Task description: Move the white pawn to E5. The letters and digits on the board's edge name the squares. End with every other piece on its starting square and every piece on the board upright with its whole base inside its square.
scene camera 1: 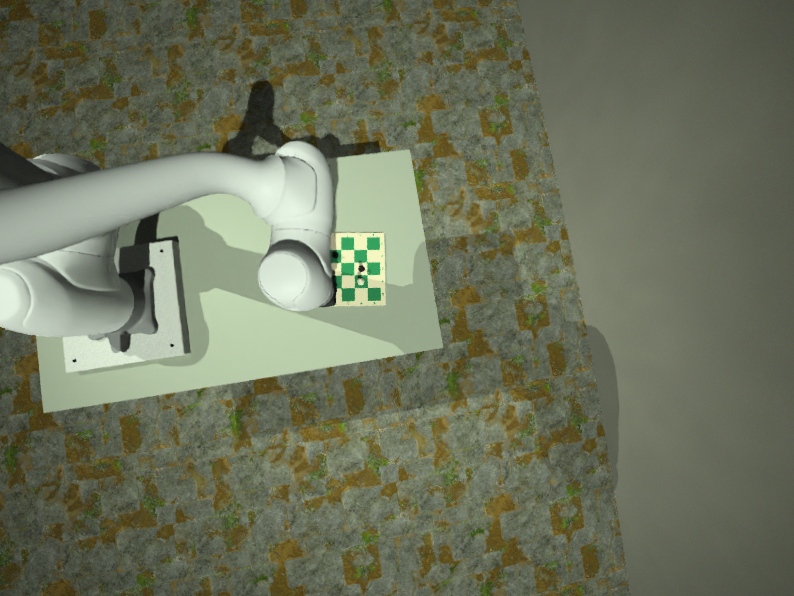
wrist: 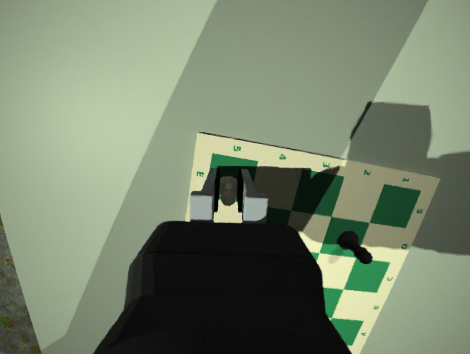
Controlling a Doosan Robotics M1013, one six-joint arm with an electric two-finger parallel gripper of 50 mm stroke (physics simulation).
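Frame: origin at the arm's base, x left, y back, z up, level; centimetres.
Seen in the pictures: gripper, fingertip midpoint: (wrist: 228, 181); arm's base, link origin: (scene camera 1: 123, 304).
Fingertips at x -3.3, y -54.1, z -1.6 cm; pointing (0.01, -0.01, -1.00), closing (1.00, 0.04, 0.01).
Observation:
Offsets run from my fingertips to a thing's top centre. "pt": to the spot under its first point. Level surfaces: height alone.
The white pawn @[dx +0.0, dy -0.5, dz +2.9 cm] (wrist: 228, 194), dim in shadow, is between the two fingers of my gripper (wrist: 228, 181), which is shut on it. In the wrist view both stand over the lower part of green square E5 @[pt dx +0.4, dy +1.6, dz -0.7 cm] (wrist: 234, 161), at the corner of the chessboard (wrist: 204, 142) (scene camera 1: 378, 303). Whether the pawn's base touches the board cannot be told. A dark piece @[dx +11.6, dy -4.9, dz +2.5 cm] (wrist: 348, 240) (scene camera 1: 334, 254) stands on D2. In the scene view another dark piece @[dx +6.8, dy -12.2, dz +2.5 cm] (scene camera 1: 361, 268) stands on B3 and a pale piece @[dx +3.1, dy -11.6, dz +3.7 cm] (scene camera 1: 360, 280) on B4. The arm hides the gripper, the pawn and E5 there.
The white arm (scene camera 1: 298, 269) covers the board's left side in the scene view. The pale green table top @[dz -1.3 cm] (scene camera 1: 243, 359) carries the board and the robot's base plate (scene camera 1: 169, 314). Broad arm shadows cross the table and board. Patterned floor (scene camera 1: 320, 481) surrounds the table.

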